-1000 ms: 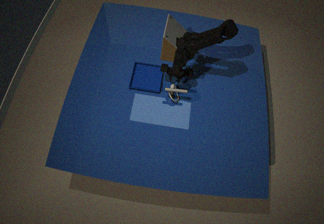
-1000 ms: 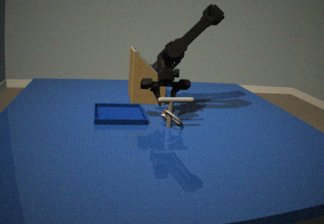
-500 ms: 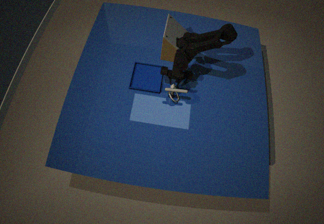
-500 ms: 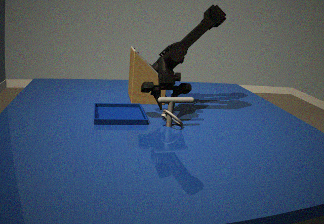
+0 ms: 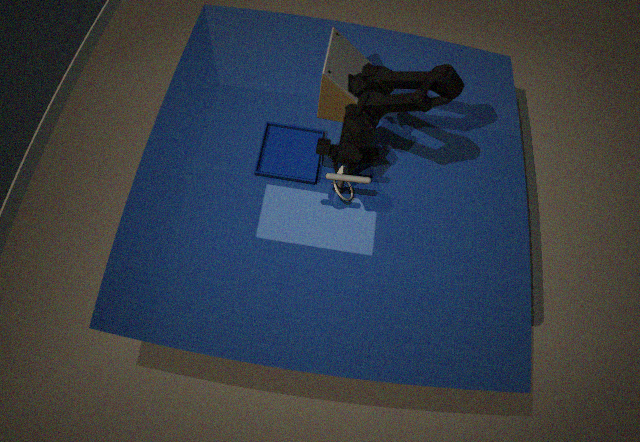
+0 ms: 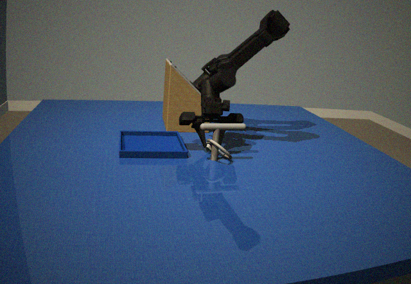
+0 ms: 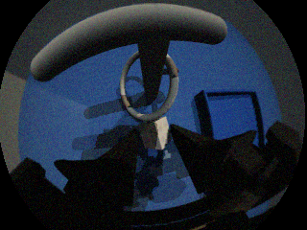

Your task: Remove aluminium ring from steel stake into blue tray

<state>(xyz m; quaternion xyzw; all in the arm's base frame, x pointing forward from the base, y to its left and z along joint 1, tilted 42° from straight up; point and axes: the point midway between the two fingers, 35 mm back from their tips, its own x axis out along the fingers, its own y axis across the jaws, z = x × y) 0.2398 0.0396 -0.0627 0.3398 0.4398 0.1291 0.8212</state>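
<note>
Right now the aluminium ring is 4 cm ahead of my gripper tip and 1 cm above it. From my gripper tip the other things lie so: blue tray 17 cm to the right, 6 cm behind, 1 cm below.
</note>
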